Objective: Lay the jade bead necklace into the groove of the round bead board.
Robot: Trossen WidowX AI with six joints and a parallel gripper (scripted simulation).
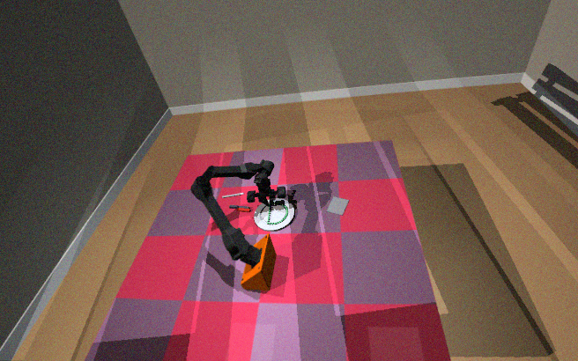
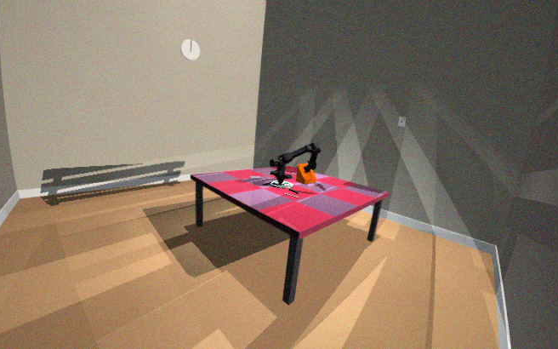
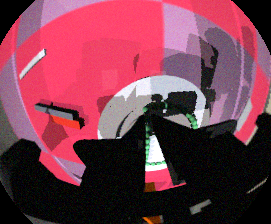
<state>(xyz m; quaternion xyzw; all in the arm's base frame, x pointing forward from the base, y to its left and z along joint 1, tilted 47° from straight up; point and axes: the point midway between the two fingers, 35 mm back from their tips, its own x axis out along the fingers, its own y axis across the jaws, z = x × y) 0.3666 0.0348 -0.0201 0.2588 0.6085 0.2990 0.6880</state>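
My gripper tip is 5 cm past the round white bead board, 2 cm to the left of it and 1 cm above it. Also, from my gripper tip: red-handled tool 15 cm to the left, 1 cm below; flat grey pad 1 cm behind, 34 cm to the right, 1 cm below; thin white rod 10 cm ahead, 22 cm to the left, 1 cm below.
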